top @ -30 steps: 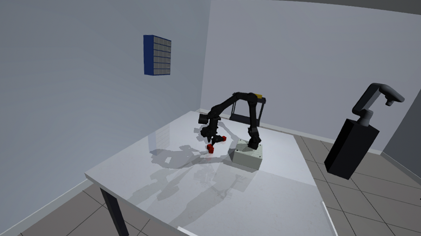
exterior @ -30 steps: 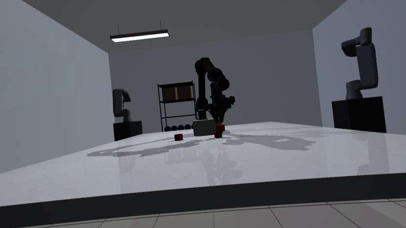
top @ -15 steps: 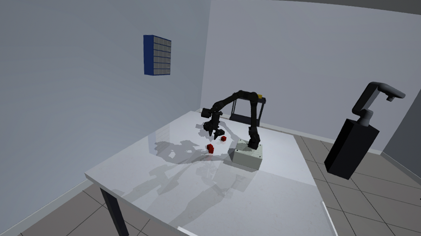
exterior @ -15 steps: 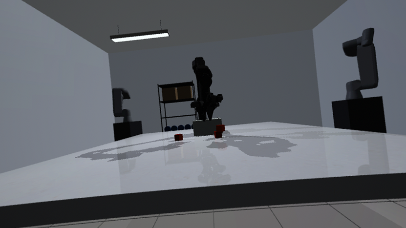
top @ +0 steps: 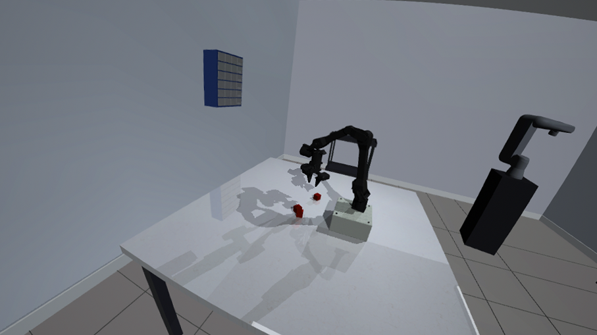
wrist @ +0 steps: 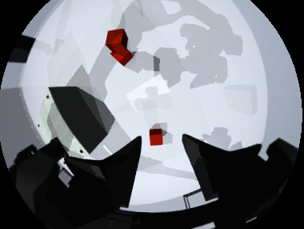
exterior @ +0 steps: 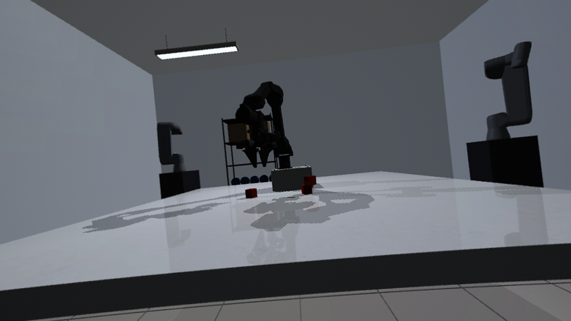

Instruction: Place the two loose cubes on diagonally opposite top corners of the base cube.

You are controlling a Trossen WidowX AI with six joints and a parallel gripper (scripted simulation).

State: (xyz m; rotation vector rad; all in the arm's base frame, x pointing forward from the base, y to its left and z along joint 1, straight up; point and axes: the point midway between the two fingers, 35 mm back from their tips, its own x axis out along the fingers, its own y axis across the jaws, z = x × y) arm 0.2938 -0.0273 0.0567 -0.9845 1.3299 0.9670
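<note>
Now: the red cube 18 cm to the left of my gripper tip, 7 cm below it and 2 cm behind it.
</note>
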